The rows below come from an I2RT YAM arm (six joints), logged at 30 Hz.
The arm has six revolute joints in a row. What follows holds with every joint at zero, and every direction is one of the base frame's. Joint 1 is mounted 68.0 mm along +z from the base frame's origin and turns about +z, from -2.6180 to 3.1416 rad. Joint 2 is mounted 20.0 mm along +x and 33.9 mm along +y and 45.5 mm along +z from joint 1 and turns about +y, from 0.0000 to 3.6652 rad. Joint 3 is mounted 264.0 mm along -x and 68.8 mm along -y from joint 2 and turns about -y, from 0.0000 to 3.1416 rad. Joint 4 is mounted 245.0 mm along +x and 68.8 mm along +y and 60.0 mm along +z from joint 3 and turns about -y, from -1.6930 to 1.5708 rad. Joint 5 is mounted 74.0 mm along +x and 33.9 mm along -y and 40.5 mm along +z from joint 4 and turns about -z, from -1.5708 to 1.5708 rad. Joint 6 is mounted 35.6 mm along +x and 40.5 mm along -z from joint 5 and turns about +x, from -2.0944 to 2.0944 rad. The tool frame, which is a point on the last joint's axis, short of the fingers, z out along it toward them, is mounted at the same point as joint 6; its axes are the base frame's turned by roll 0.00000, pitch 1.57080 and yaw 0.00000 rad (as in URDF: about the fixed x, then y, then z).
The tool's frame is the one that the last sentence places.
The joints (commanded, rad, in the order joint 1, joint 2, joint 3, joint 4, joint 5, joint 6), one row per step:
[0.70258, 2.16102, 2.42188, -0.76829, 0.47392, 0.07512]
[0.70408, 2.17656, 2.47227, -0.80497, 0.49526, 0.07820]
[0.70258, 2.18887, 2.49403, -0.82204, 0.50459, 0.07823]
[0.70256, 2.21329, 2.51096, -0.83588, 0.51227, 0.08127]
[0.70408, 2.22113, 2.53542, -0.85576, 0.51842, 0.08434]
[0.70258, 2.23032, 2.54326, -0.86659, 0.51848, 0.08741]
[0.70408, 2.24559, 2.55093, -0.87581, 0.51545, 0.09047]
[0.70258, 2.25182, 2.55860, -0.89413, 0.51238, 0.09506]
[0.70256, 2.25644, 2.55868, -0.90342, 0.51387, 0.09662]
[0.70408, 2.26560, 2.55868, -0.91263, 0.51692, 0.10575]
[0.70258, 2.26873, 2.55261, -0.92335, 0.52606, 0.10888]
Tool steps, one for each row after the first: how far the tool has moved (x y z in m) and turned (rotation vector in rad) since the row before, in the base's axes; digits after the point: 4 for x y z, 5 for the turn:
[-0.0011, -0.0008, 0.0053, -0.00636, -0.00488, -0.01847]
[0.0013, -0.0002, -0.0004, -0.00839, 0.00285, -0.00964]
[0.0039, 0.0030, -0.0073, -0.01403, 0.01413, -0.00799]
[-0.0009, -0.0001, 0.0021, -0.00179, 0.00077, -0.00513]
[0.0015, 0.0004, -0.0029, -0.00518, 0.00958, -0.00294]
[0.0020, 0.0028, -0.0057, -0.00695, 0.01418, 0.00265]
[0.0005, -0.0004, -0.0022, -0.00563, 0.01440, -0.00112]
[0.0006, 0.0004, -0.0029, -0.00822, 0.01016, -0.00202]
[0.0010, 0.0017, -0.0051, -0.00534, 0.01366, -0.00553]
[0.0010, -0.0005, -0.0041, -0.01431, 0.01194, -0.01049]

